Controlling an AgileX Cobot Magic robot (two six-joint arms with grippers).
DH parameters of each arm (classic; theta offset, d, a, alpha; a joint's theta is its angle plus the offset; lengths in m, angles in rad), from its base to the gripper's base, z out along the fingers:
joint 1: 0 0.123 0 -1.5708
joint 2: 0.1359 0 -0.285 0
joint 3: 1.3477 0 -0.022 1.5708
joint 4: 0 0.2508 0 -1.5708
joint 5: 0 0 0.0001 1.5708
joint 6: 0 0.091 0 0
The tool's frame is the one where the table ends.
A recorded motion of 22 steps. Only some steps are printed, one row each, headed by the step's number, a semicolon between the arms.
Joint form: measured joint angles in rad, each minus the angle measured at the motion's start. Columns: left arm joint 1, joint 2, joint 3, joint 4, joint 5, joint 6; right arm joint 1, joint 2, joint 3, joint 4, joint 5, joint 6.
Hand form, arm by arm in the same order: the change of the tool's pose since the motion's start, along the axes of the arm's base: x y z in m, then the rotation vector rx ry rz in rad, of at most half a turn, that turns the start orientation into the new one. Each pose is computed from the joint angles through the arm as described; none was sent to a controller.
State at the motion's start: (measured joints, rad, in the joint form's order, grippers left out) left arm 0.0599 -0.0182 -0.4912 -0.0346 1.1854 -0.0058; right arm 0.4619 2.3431 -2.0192 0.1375 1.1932 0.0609
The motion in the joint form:
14: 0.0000 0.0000 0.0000 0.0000 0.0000 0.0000; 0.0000 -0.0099 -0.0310 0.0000 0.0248 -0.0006
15: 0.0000 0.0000 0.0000 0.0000 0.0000 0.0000; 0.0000 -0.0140 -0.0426 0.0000 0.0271 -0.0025
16: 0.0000 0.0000 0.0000 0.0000 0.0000 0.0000; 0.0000 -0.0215 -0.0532 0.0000 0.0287 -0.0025
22: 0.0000 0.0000 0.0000 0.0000 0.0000 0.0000; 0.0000 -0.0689 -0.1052 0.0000 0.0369 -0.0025
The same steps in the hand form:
14: 0.0000 0.0000 0.0000 0.0000 0.0000 0.0000; 0.0008 0.0005 0.0127 0.0079 -0.0144 0.0039
15: 0.0000 0.0000 0.0000 0.0000 0.0000 0.0000; 0.0016 0.0009 0.0177 0.0137 -0.0268 0.0061
16: 0.0000 0.0000 0.0000 0.0000 0.0000 0.0000; 0.0020 0.0012 0.0242 0.0211 -0.0415 0.0063
22: 0.0000 0.0000 0.0000 0.0000 0.0000 0.0000; 0.0019 0.0011 0.0614 0.0616 -0.1233 0.0074

